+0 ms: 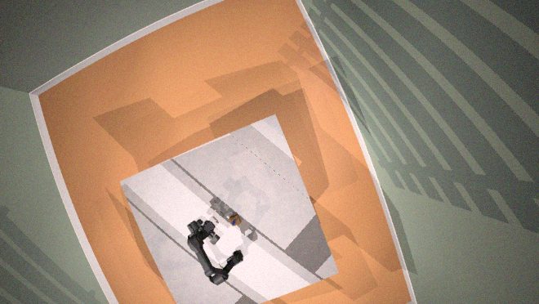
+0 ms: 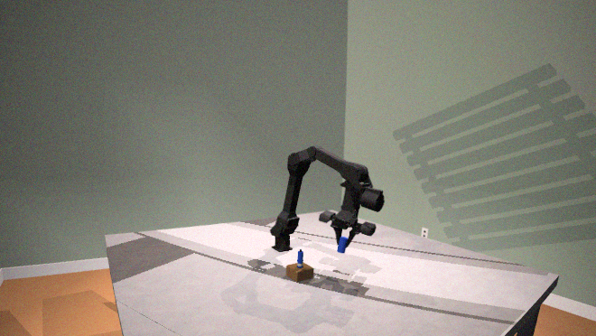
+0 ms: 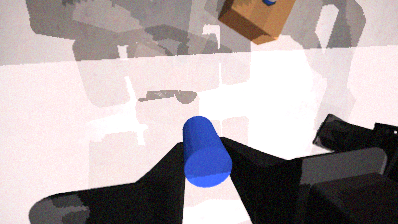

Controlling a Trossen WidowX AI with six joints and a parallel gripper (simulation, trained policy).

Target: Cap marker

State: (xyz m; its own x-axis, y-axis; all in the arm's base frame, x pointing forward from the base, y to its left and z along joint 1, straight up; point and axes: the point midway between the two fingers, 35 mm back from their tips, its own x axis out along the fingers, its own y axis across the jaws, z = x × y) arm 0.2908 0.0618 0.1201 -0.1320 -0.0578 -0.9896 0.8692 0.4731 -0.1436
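My gripper tip is now 160 mm to the left of the holder block, 70 mm above it and 30 mm past it. The rest, counted from my gripper tip: blue cap (10 mm above).
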